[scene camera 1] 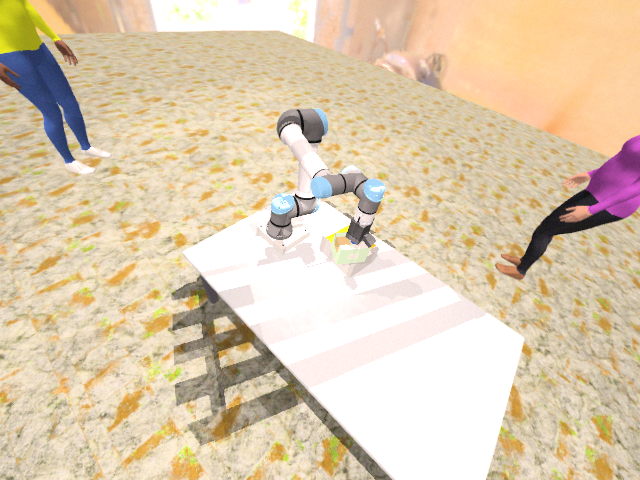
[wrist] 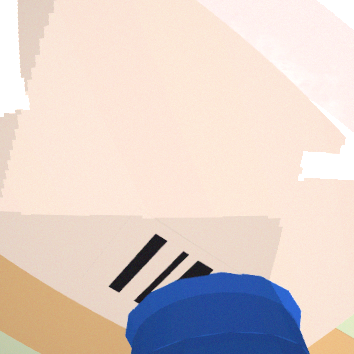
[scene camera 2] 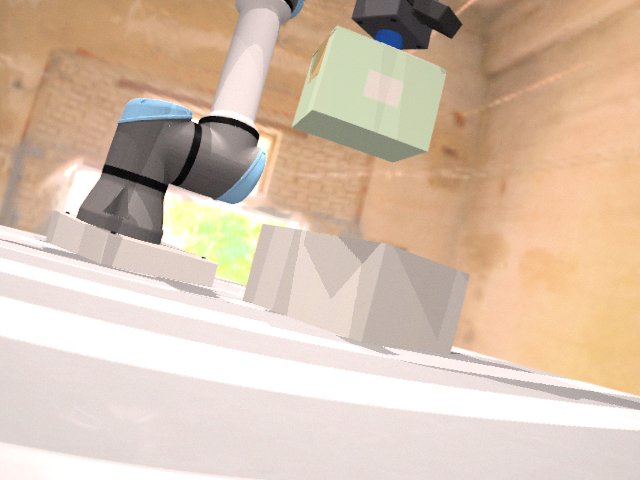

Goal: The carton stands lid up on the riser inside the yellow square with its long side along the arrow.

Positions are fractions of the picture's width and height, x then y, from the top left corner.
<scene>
The suction cup (wrist: 0.63, 0.86) holds a pale green carton (scene camera 2: 0.57, 0.20), clear of everything else. On the table rests a riser (scene camera 2: 0.58, 0.61).
The pale green carton shows as well in scene camera 1 (scene camera 1: 0.54, 0.53) and in the wrist view (wrist: 0.42, 0.42). The riser also shows in scene camera 1 (scene camera 1: 0.55, 0.56).
</scene>
